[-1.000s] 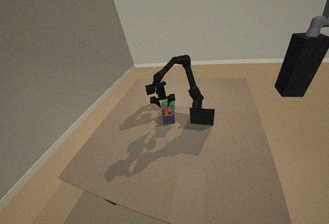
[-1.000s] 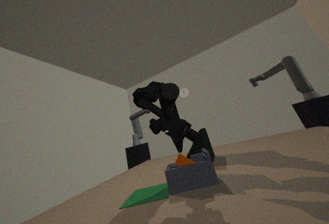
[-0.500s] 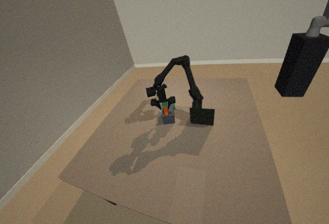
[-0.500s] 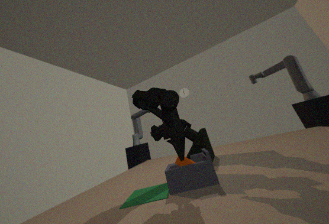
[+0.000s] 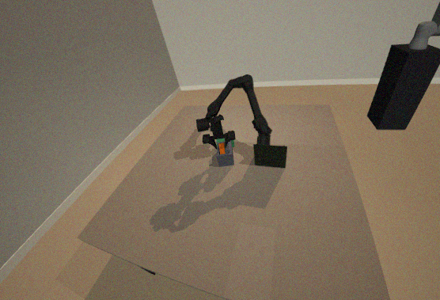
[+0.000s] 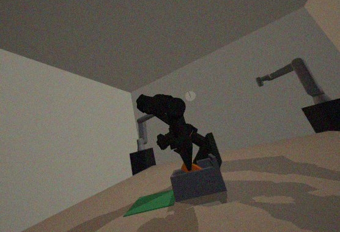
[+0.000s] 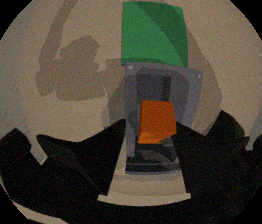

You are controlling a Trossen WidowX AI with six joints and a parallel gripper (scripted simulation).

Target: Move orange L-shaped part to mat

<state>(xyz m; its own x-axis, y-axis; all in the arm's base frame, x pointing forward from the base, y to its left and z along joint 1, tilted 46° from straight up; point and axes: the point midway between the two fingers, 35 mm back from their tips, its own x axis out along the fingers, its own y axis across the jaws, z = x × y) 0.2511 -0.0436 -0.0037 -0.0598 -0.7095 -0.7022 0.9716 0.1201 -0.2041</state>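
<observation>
Now: the orange L-shaped part 3 cm to the left of my gripper tip, 3 cm below it and 3 cm behind it. The rest, counted from my gripper tip: green mat (14 cm to the right, 8 cm below, 2 cm ahead).
</observation>
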